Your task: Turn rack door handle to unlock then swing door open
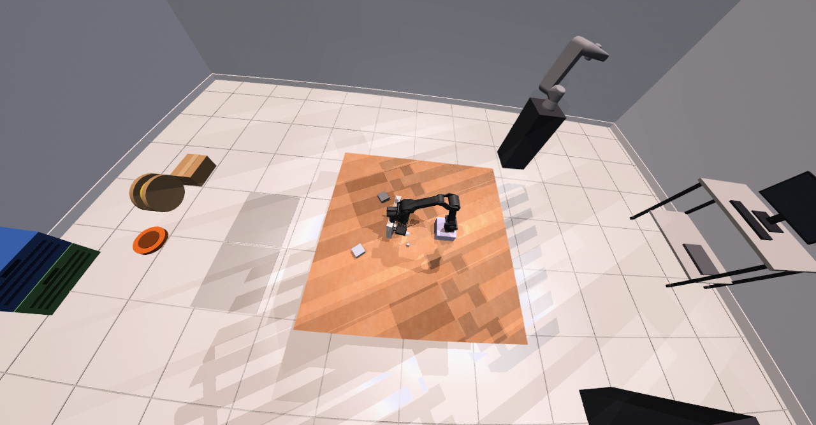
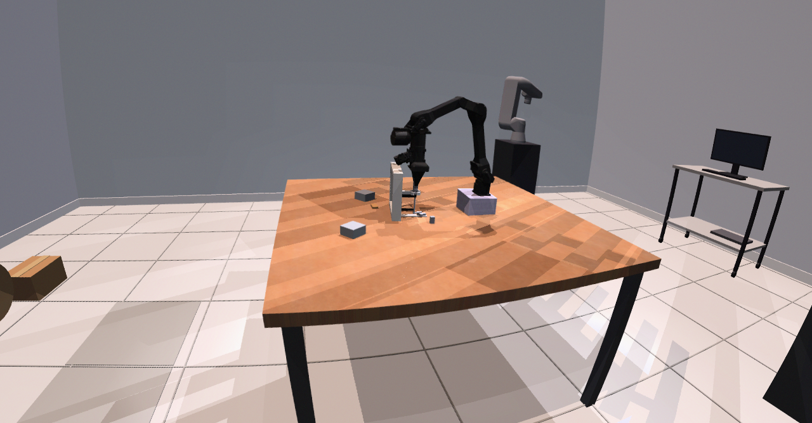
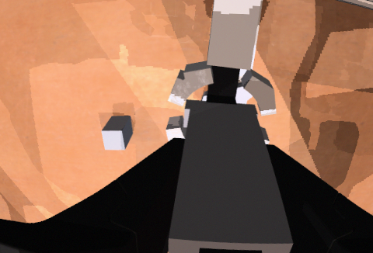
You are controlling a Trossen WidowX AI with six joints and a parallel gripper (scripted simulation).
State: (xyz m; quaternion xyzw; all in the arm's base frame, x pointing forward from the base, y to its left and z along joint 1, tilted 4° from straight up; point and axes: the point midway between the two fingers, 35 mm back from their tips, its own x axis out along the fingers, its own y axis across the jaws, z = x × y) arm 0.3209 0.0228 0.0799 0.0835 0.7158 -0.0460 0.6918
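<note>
My gripper tip is now 50 mm past the small dark cube, 80 mm to the right of it and 120 mm above it.
</note>
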